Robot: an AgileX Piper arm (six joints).
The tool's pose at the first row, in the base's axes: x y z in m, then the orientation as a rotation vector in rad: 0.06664 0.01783 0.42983 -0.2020 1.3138 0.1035
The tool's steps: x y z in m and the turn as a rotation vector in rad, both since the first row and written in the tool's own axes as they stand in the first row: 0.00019 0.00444 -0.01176 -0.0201 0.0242 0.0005; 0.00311 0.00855 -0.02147 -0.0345 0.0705 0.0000; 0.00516 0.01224 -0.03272 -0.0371 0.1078 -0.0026; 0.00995 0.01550 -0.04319 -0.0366 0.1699 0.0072; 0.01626 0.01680 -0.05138 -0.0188 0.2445 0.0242; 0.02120 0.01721 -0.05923 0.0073 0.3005 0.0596; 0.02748 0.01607 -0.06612 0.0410 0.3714 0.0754; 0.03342 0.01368 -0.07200 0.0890 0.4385 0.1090
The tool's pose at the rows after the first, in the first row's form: 0.05469 0.01974 0.42643 -0.2206 1.3373 0.1150; 0.04544 0.02165 0.42091 -0.2368 1.3829 0.1200; 0.03458 0.02287 0.41591 -0.2436 1.4196 0.1161; 0.02524 0.02371 0.40847 -0.2413 1.4826 0.1186; 0.01882 0.02306 0.40029 -0.2198 1.5595 0.1143; 0.01254 0.02165 0.39360 -0.1767 1.6198 0.1222; 0.00781 0.01888 0.38597 -0.1403 1.6926 0.1061; 0.00419 0.01510 0.37903 -0.0779 1.7631 0.0959
